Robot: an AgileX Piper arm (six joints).
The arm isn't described. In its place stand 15 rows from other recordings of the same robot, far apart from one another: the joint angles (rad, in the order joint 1, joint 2, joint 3, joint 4, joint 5, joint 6), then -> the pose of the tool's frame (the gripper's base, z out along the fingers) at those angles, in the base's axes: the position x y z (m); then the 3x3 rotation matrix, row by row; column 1 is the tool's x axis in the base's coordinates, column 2 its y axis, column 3 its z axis.
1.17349, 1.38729, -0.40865, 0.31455, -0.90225, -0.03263 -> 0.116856 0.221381 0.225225; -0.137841 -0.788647 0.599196; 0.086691 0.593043 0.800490; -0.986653 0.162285 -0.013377
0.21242, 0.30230, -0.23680, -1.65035, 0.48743, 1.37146 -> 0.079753 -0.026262 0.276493; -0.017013 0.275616 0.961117; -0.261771 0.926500 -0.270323; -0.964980 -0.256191 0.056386
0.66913, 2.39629, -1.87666, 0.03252, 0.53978, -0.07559 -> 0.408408 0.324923 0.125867; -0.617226 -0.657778 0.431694; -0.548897 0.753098 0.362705; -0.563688 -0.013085 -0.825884
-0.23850, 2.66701, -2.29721, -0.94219, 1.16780, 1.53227 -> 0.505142 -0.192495 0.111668; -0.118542 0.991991 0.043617; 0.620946 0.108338 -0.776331; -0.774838 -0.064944 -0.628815
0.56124, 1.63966, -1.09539, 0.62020, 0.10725, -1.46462 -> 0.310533 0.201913 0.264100; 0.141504 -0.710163 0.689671; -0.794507 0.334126 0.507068; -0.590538 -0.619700 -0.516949
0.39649, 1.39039, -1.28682, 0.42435, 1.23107, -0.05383 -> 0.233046 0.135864 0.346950; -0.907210 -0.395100 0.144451; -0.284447 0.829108 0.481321; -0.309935 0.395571 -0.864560
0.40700, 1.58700, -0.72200, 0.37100, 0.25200, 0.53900 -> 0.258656 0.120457 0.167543; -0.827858 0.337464 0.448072; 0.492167 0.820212 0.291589; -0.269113 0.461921 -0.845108
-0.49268, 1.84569, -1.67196, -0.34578, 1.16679, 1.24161 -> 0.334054 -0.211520 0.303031; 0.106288 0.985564 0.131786; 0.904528 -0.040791 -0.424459; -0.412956 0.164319 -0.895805
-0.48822, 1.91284, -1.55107, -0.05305, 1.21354, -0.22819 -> 0.338754 -0.185032 0.238691; -0.968779 0.242841 0.049960; 0.238291 0.967659 -0.082783; -0.068448 -0.068293 -0.995315
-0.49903, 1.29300, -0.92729, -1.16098, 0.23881, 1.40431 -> 0.244724 -0.155871 0.324812; -0.149552 0.704594 0.693673; 0.360825 0.692071 -0.625175; -0.920565 0.156798 -0.357736
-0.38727, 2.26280, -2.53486, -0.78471, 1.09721, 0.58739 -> 0.437602 -0.240286 0.385487; -0.380403 0.850665 0.362853; 0.288944 0.482029 -0.827139; -0.878524 -0.209802 -0.429160
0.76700, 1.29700, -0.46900, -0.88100, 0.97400, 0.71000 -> 0.159888 0.073469 0.182461; -0.769104 -0.415532 0.485606; -0.621787 0.662243 -0.418108; -0.147852 -0.623512 -0.767706
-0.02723, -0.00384, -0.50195, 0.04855, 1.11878, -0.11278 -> -0.008128 0.004196 0.273301; -0.498242 -0.056347 0.865205; -0.077809 0.996765 0.020108; -0.863540 -0.057302 -0.501014
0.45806, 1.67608, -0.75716, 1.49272, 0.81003, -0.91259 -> 0.232571 0.187929 0.179427; -0.970951 -0.231688 0.059790; -0.078713 0.545241 0.834576; -0.225961 0.805626 -0.547639
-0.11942, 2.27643, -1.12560, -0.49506, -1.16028, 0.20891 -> 0.436985 -0.012509 0.108329; 0.048544 -0.324617 0.944599; -0.008828 0.945538 0.325393; -0.998782 -0.024135 0.043035
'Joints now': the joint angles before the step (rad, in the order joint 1, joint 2, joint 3, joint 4, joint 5, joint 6). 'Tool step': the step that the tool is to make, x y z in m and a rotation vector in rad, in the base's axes. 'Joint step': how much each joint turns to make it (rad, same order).
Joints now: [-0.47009, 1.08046, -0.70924, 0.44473, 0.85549, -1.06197]
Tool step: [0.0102, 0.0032, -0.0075, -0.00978, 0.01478, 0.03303]
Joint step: [0.04680, 0.04403, -0.00009, -0.01146, -0.03906, 0.00165]
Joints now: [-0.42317, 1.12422, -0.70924, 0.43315, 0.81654, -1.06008]
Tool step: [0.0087, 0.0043, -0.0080, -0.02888, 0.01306, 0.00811]
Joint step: [0.05874, 0.03420, 0.00680, -0.05017, -0.05992, 0.05329]
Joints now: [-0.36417, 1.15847, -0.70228, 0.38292, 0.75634, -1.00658]
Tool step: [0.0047, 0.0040, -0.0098, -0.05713, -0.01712, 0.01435]
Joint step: [0.05152, 0.01563, 0.03220, -0.05442, -0.09614, 0.03166]
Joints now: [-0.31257, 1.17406, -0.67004, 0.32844, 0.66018, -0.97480]
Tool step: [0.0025, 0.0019, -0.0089, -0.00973, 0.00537, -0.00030]
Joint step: [0.02062, 0.02054, 0.02205, -0.01396, -0.04573, 0.01614]
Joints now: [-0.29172, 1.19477, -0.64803, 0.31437, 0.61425, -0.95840]
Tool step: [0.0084, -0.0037, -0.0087, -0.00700, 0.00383, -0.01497]
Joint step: [0.00084, 0.04970, -0.00003, -0.00251, -0.05111, 0.00356]
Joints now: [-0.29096, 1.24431, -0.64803, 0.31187, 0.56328, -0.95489]
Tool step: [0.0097, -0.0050, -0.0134, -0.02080, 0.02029, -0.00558]
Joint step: [0.00137, 0.06857, -0.00001, -0.02195, -0.05830, 0.00407]
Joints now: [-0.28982, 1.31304, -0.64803, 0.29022, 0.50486, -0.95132]
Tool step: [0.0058, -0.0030, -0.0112, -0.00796, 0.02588, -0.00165]
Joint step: [0.00024, 0.05182, 0.00060, -0.01379, -0.03151, 0.00282]
